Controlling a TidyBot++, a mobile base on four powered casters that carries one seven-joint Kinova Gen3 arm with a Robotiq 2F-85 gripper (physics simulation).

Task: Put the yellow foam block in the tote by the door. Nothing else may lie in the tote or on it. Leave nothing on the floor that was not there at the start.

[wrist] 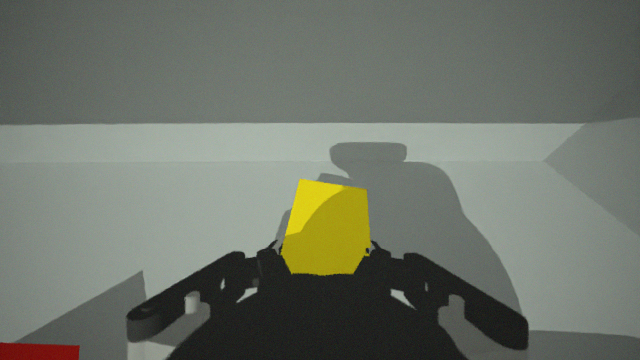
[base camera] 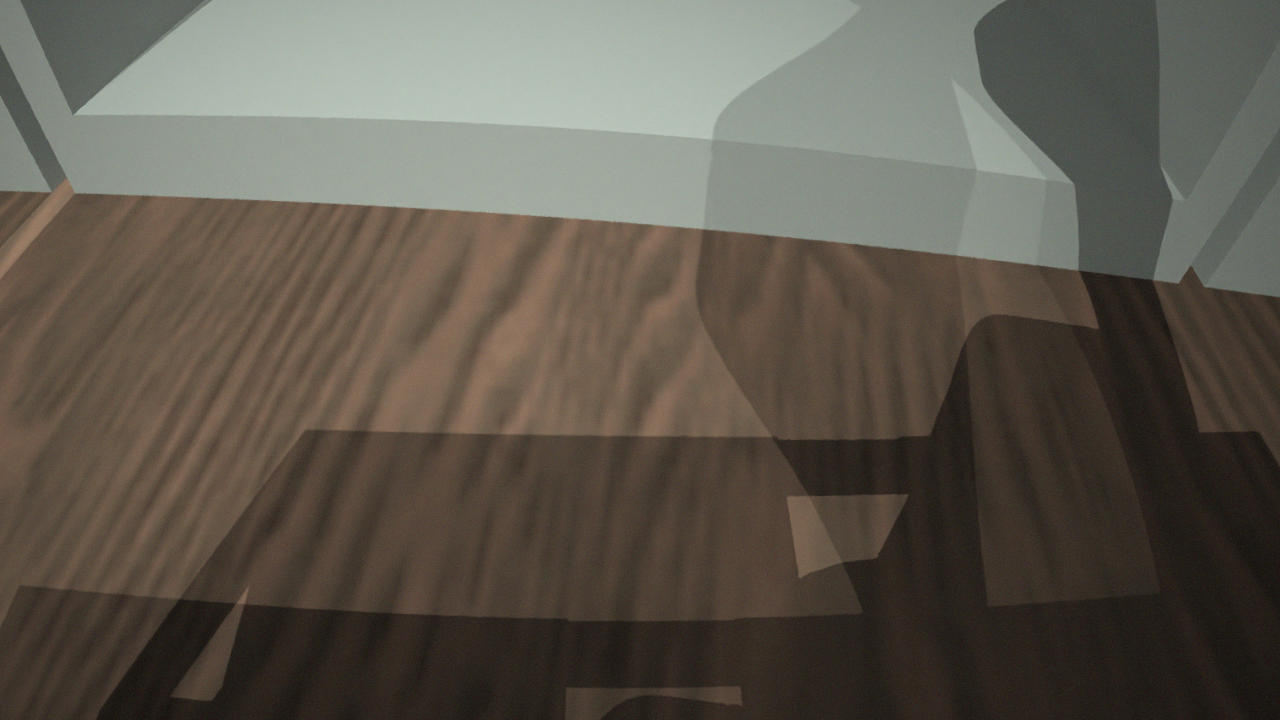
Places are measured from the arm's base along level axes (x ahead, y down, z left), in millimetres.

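Pixels of known places: gripper, fingertip midpoint: (wrist: pixel 324 245).
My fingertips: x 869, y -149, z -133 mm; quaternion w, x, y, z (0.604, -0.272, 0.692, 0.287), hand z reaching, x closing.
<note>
Behind a point stands the place of what it marks.
The yellow foam block (wrist: pixel 327 215) @[x 876, y -186, z -136 mm] shows in the middle of the wrist view, above a pale grey surface (wrist: pixel 150 210) @[x 933, y -137, z 53 mm], partly in shadow. My gripper (wrist: pixel 324 245) @[x 869, y -149, z -133 mm] is shut on the yellow foam block, with a dark finger against each side of it. The gripper body hides the block's near end. Whether the block touches the surface cannot be told. The block and the gripper do not show in the base camera view. No tote can be made out in either view.
A red thing (wrist: pixel 37 351) @[x 817, y -162, z 41 mm] shows at the wrist view's lower left corner. A pale low ledge (wrist: pixel 200 142) @[x 1012, y -169, z 10 mm] and a darker grey wall (wrist: pixel 300 60) @[x 999, y -260, z -125 mm] are behind the block. The base camera shows brown wooden floor (base camera: pixel 501 349) @[x 425, y 397, z 61 mm] before a pale unit's front edge (base camera: pixel 358 165) @[x 572, y 360, z 180 mm], with arm-shaped shadows.
</note>
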